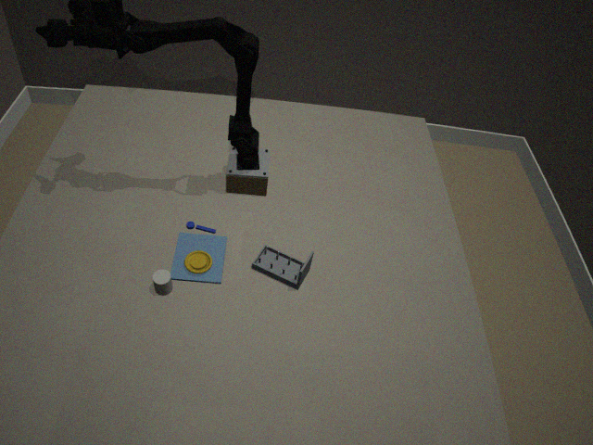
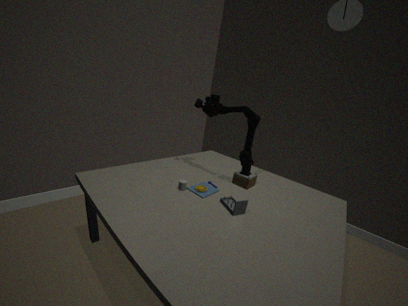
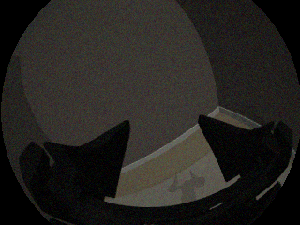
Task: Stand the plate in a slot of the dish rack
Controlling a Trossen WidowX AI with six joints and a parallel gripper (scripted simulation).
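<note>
Now: gripper tip 390 mm short of the yellow plate, 380 mm to the right of it and 430 mm above it. The rest, counted from my gripper tip: blue spoon (260 mm ahead, 370 mm to the left, 440 mm below); blue mat (370 mm ahead, 380 mm to the left, 440 mm below); white cup (460 mm ahead, 290 mm to the left, 420 mm below).
</note>
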